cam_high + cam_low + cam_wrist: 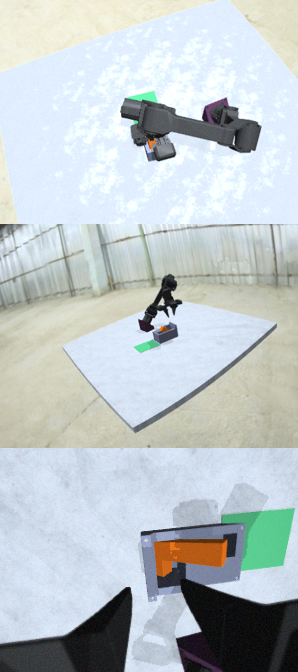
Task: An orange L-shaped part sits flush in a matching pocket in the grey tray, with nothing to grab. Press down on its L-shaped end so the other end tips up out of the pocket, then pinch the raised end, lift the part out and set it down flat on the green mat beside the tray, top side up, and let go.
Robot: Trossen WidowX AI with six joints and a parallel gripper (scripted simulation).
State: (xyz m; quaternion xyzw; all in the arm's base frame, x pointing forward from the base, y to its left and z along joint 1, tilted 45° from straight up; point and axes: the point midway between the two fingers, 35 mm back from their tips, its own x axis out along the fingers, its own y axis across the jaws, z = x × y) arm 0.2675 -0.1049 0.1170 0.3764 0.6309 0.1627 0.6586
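Now: gripper tip 2 cm past the orange L-shaped part, 4 cm to the left of it and 10 cm above it. Round my gripper tip: green mat (7 cm behind, 21 cm to the right, 16 cm below).
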